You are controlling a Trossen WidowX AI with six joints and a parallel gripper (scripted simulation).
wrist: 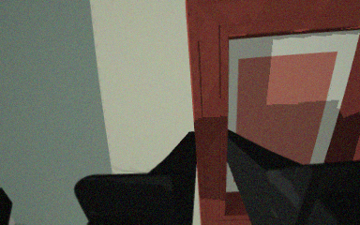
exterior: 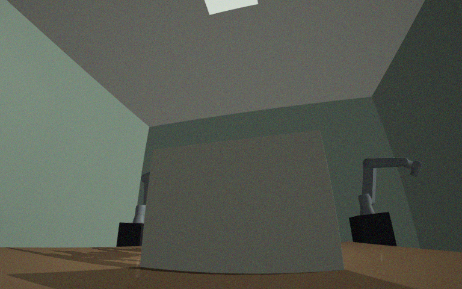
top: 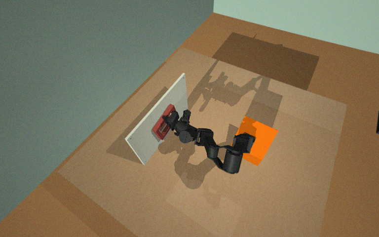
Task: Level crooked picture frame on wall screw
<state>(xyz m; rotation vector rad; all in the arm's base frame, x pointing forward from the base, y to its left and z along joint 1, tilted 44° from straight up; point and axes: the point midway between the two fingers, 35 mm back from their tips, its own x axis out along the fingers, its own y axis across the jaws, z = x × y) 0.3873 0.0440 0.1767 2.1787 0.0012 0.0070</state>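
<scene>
The red picture frame is 50 mm below my gripper tip and 10 mm to the right of it. Round my gripper tip: white wall panel: 70 mm below, 20 mm to the right, 20 mm ahead.
</scene>
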